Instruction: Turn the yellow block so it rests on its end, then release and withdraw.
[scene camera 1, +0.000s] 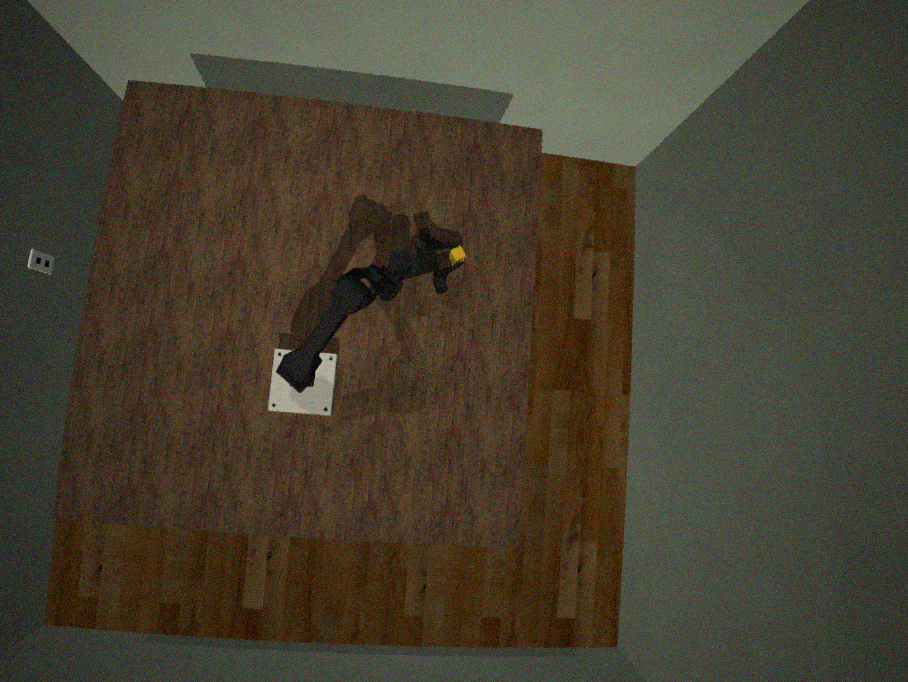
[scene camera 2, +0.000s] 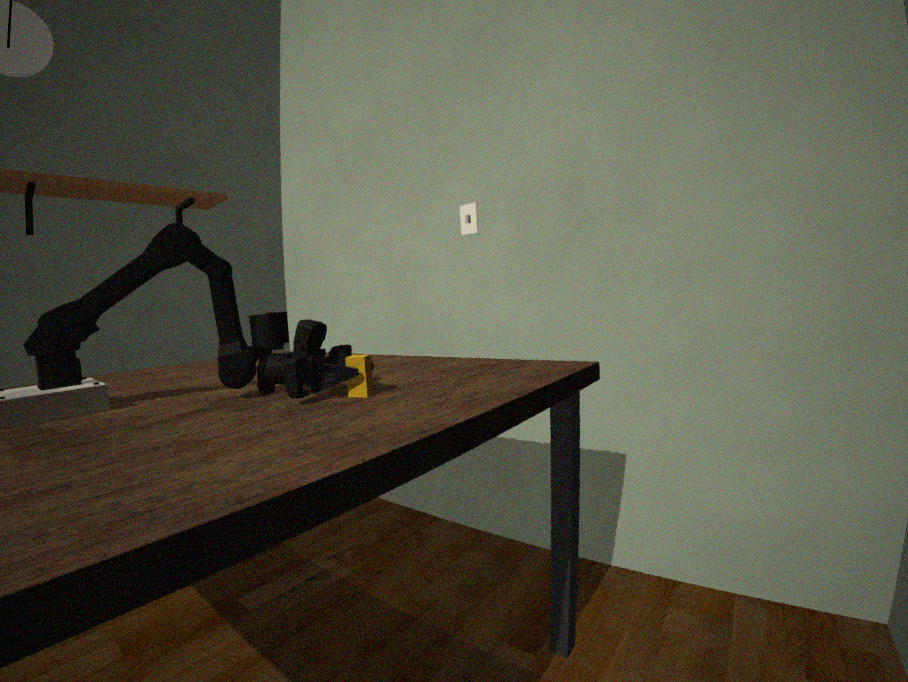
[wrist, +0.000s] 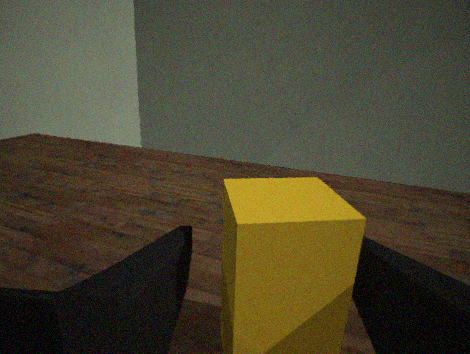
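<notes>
The yellow block (scene camera 1: 457, 254) (scene camera 2: 358, 386) (wrist: 292, 265) stands upright on its end on the wooden table. Its square top faces up, and its lower part is cut off in the wrist view. My gripper (scene camera 1: 455, 257) (scene camera 2: 361, 372) (wrist: 267, 241) is open, low and level over the table, with one finger on each side of the block. In the wrist view a gap shows between the left finger and the block. The right finger is very close to the block's right side; whether they touch cannot be told.
The wooden table (scene camera 1: 411, 455) (scene camera 2: 220, 469) (wrist: 75, 200) carries the arm's white base plate (scene camera 1: 300, 400) (scene camera 2: 69, 402). The table's right edge lies beyond the block in the overhead view. A wall shelf (scene camera 2: 110, 189) hangs behind the arm.
</notes>
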